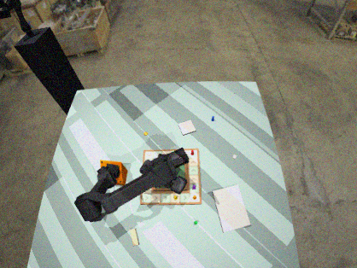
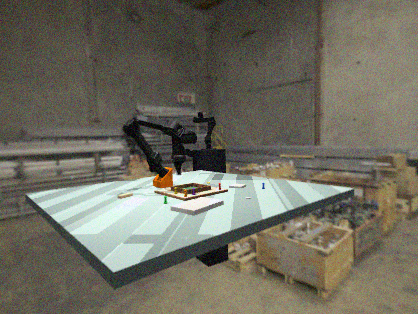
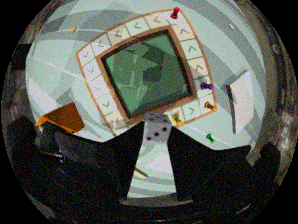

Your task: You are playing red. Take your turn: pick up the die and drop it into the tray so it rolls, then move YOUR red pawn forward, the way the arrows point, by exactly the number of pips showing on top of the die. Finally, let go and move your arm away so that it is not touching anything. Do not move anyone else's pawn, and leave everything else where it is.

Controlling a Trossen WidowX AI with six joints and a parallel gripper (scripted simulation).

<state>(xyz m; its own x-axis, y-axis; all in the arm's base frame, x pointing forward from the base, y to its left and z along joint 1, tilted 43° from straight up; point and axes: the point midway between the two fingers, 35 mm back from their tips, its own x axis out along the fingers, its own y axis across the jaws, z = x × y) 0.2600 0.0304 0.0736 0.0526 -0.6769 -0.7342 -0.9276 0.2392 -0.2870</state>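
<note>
Right now the red pawn is 10 cm ahead of my gripper tip, 19 cm to the left of it and 8 cm below it. The rest, counted from my gripper tip: white die: right at my gripper tip; yellow pawn: 4 cm ahead, 4 cm to the right, 8 cm below; purple pawn: 12 cm ahead, 2 cm to the left, 8 cm below.
</note>
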